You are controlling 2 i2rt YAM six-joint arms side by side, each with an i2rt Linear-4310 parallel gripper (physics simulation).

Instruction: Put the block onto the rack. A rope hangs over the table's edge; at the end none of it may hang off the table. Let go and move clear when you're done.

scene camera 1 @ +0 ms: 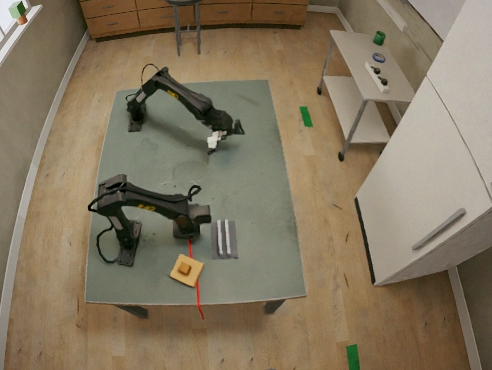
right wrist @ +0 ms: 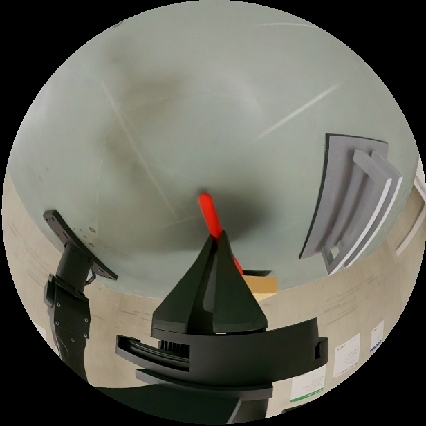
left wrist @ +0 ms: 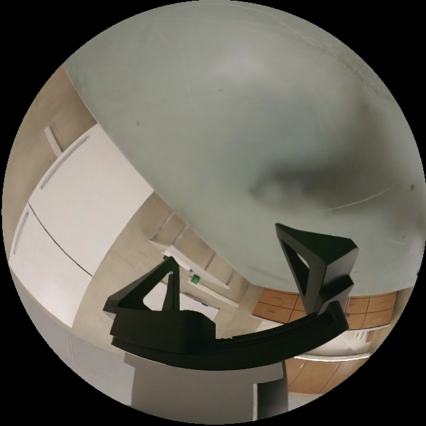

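Pixels of known places: left gripper, fingertip midpoint: (scene camera 1: 235,135); right gripper, fingertip midpoint: (scene camera 1: 189,237); left arm's base, origin of the base link: (scene camera 1: 137,117); right arm's base, origin of the base link: (scene camera 1: 129,243).
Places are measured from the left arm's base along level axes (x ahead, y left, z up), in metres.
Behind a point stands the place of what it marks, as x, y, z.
A square yellow block (scene camera 1: 194,278) {0.332, -0.847, 0.033} (right wrist: 261,284) with a small orange knob lies turned at an angle near the table's front edge. A red rope (scene camera 1: 198,295) {0.343, -0.910, 0.007} (right wrist: 208,212) runs beneath it, and one end hangs over that edge. My right gripper (scene camera 1: 189,239) {0.311, -0.669, 0.011} (right wrist: 219,235) is shut on the rope at the other side of the block, low over the table; a short rope end sticks out past the fingertips. The rack (scene camera 1: 228,237) {0.467, -0.684, 0.042} (right wrist: 340,155), a grey base with two pale rails, stands right of the right gripper. My left gripper (scene camera 1: 225,140) (left wrist: 222,247) is open and empty, far from them.
Both arms are mounted along the left side of the green table (scene camera 1: 260,190) {0.610, -0.458, 0.000}. A tall white cabinet (scene camera 1: 425,200) and a white cart (scene camera 1: 345,47) stand on the floor to the right. A stool (scene camera 1: 199,37) stands behind the table.
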